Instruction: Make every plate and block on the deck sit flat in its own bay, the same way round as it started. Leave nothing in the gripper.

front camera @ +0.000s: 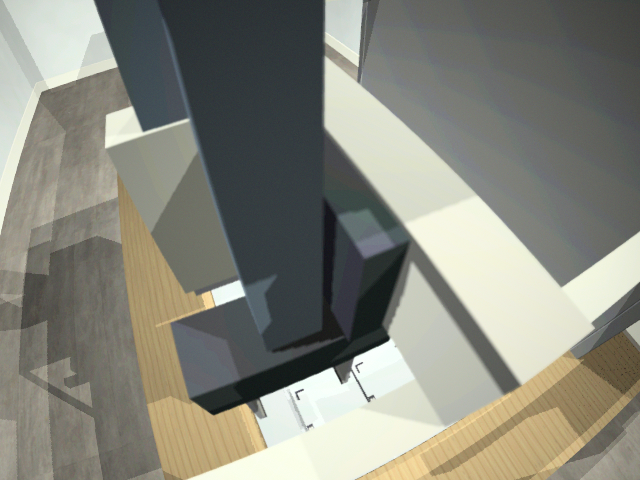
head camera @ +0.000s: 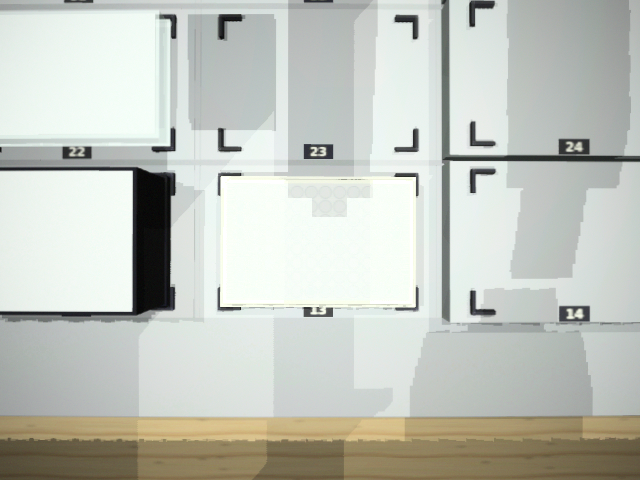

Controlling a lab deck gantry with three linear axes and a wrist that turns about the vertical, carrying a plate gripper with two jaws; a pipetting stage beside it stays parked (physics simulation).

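Frame: origin at the robot's base, x ahead, y down, z left, level; metres.
Where they show: gripper, between the fingertips: (front camera: 298, 387).
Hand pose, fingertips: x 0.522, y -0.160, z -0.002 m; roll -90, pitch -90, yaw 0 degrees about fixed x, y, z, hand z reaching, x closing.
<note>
Each offset is from my fingertips to the top centre of the thing.
My gripper (front camera: 303, 397) has its two jaws apart, with no plate visible between them. It hangs above the front of the deck; its body hides most plates in the front view, and its jaws do not show in the head view. In the head view, a cream-rimmed plate {dx -0.130, dy +0.146, dz +0.045 m} (head camera: 317, 248) with faint round wells lies level inside the corner marks of bay 13. A tall black-sided block {dx -0.294, dy +0.118, dz +0.045 m} (head camera: 67, 240) with a white top stands in the bay left of it, partly out of view. A pale, clear-edged plate {dx -0.294, dy +0.146, dz +0.152 m} (head camera: 77, 77) lies in bay 22, also cut off.
Corner marks of bays 23, 24 and 14 show in the head view. The deck's wooden edge (head camera: 310, 428) runs along the front. A large cream beam (front camera: 465, 258) crosses the right of the front view, beside the dark gantry column (front camera: 258, 155).
</note>
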